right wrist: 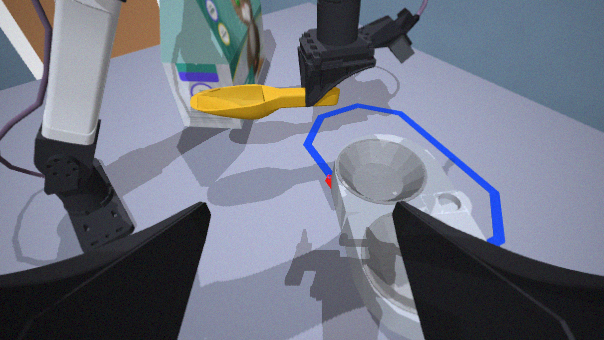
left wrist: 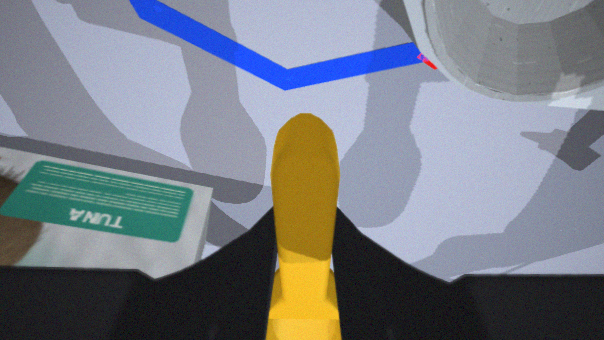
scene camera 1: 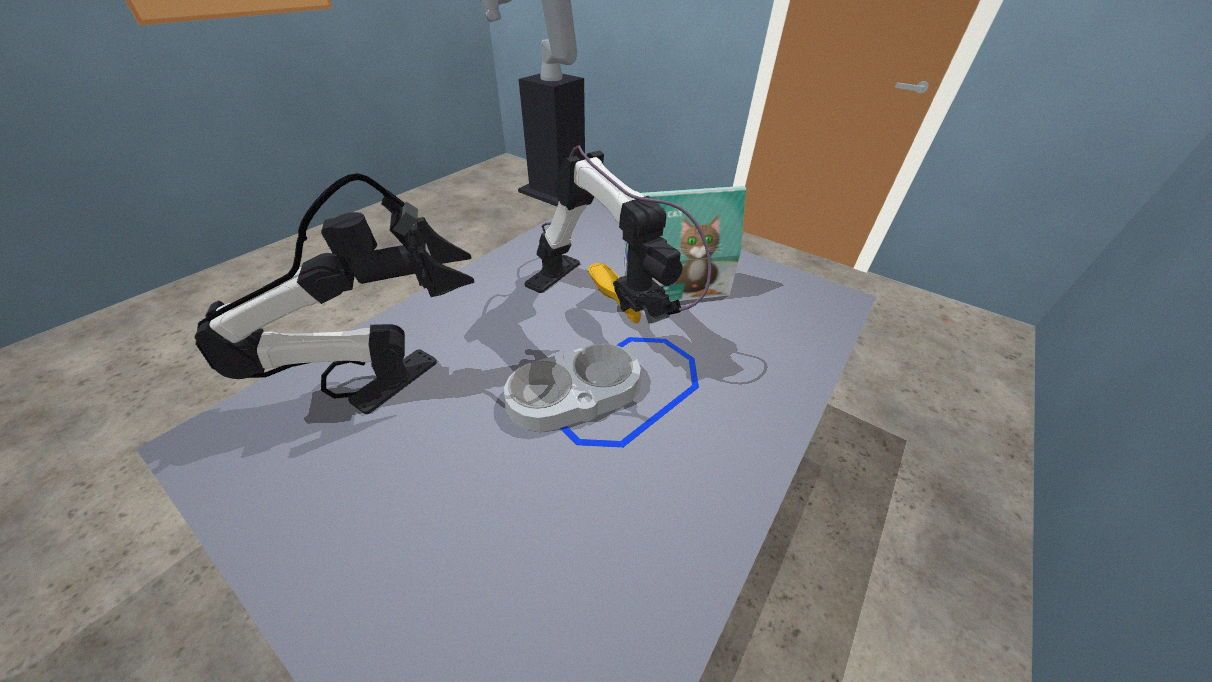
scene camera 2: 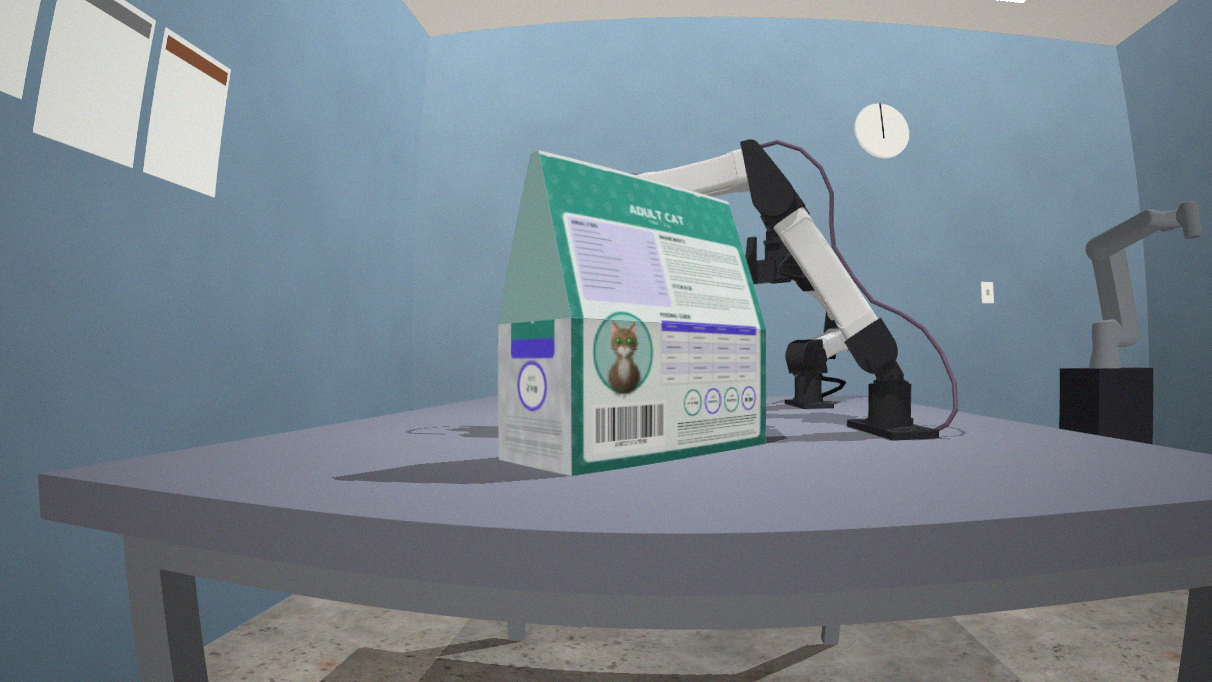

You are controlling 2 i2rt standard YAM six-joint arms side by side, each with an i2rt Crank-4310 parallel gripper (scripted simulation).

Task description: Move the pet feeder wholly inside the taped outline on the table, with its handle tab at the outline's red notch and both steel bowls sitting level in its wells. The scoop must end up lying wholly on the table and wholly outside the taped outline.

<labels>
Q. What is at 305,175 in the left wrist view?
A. A yellow scoop.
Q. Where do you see a steel bowl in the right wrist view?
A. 378,170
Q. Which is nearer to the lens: the steel bowl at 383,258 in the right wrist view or the cat food bag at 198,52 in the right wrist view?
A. The steel bowl.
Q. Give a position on a steel bowl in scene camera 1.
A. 540,384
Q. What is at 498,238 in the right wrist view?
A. A blue taped outline.
</labels>
